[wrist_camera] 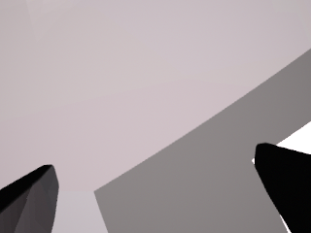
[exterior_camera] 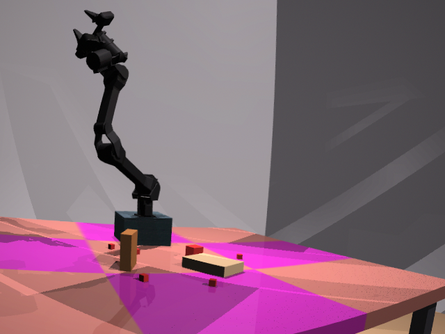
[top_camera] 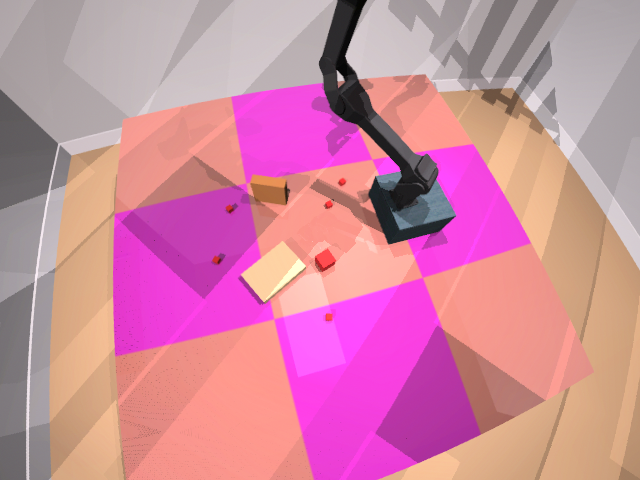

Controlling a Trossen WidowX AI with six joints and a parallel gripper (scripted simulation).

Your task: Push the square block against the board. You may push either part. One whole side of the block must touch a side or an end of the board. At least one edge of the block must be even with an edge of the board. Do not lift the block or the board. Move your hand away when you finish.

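Now: gripper tip 240 mm short of the square brown block, 180 mm to the right of it and 700 mm above it. Round my gripper tip: tan board 300 mm ahead, 410 mm to the left, 730 mm below; then red cube 160 mm ahead, 430 mm to the left, 730 mm below.
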